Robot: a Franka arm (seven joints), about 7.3 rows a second.
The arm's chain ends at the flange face. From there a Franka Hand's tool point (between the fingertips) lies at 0.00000 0.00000 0.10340 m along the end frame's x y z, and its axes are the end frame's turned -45 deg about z.
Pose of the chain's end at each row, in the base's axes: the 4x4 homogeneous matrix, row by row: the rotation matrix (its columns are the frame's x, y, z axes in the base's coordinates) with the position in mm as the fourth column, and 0 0 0 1 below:
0.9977 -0.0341 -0.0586 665.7; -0.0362 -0.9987 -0.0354 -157.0; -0.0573 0.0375 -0.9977 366.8; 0 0 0 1
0.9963 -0.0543 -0.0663 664.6; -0.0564 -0.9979 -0.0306 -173.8; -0.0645 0.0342 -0.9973 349.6; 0 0 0 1
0.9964 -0.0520 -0.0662 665.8; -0.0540 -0.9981 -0.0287 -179.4; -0.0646 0.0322 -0.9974 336.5; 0 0 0 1
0.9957 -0.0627 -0.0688 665.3; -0.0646 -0.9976 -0.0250 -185.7; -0.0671 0.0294 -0.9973 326.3; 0 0 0 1
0.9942 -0.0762 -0.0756 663.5; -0.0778 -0.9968 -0.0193 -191.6; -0.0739 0.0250 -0.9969 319.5; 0 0 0 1
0.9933 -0.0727 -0.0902 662.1; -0.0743 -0.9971 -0.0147 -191.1; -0.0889 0.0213 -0.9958 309.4; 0 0 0 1
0.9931 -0.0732 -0.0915 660.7; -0.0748 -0.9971 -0.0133 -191.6; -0.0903 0.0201 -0.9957 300.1; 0 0 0 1
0.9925 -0.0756 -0.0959 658.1; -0.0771 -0.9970 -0.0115 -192.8; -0.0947 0.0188 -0.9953 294.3; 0 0 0 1
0.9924 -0.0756 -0.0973 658.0; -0.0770 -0.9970 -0.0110 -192.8; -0.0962 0.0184 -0.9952 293.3; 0 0 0 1
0.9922 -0.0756 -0.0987 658.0; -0.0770 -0.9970 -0.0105 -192.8; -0.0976 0.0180 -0.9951 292.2; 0 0 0 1
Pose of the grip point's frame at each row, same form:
0.7296 0.6814 -0.0586 659.6; 0.6806 -0.7318 -0.0354 -160.7; -0.0670 -0.0140 -0.9977 263.6; 0 0 0 1
0.7429 0.6661 -0.0663 657.7; 0.6657 -0.7455 -0.0306 -177.0; -0.0698 -0.0214 -0.9973 246.5; 0 0 0 1
0.7413 0.6678 -0.0662 659.0; 0.6676 -0.7439 -0.0287 -182.4; -0.0684 -0.0229 -0.9974 233.4; 0 0 0 1
0.7484 0.6597 -0.0688 658.2; 0.6597 -0.7511 -0.0250 -188.3; -0.0682 -0.0267 -0.9973 223.2; 0 0 0 1
0.7569 0.6491 -0.0756 655.7; 0.6498 -0.7599 -0.0193 -193.6; -0.0699 -0.0346 -0.9969 216.4; 0 0 0 1
0.7538 0.6510 -0.0902 652.8; 0.6525 -0.7576 -0.0147 -192.6; -0.0779 -0.0478 -0.9958 206.4; 0 0 0 1
0.7540 0.6505 -0.0915 651.2; 0.6522 -0.7579 -0.0133 -193.0; -0.0781 -0.0496 -0.9957 197.1; 0 0 0 1
0.7553 0.6483 -0.0959 648.2; 0.6505 -0.7595 -0.0115 -194.0; -0.0803 -0.0537 -0.9953 191.4; 0 0 0 1
0.7552 0.6483 -0.0973 647.9; 0.6505 -0.7594 -0.0110 -193.9; -0.0810 -0.0550 -0.9952 190.4; 0 0 0 1
0.7550 0.6481 -0.0987 647.8; 0.6505 -0.7594 -0.0105 -193.9; -0.0817 -0.0563 -0.9951 189.3; 0 0 0 1

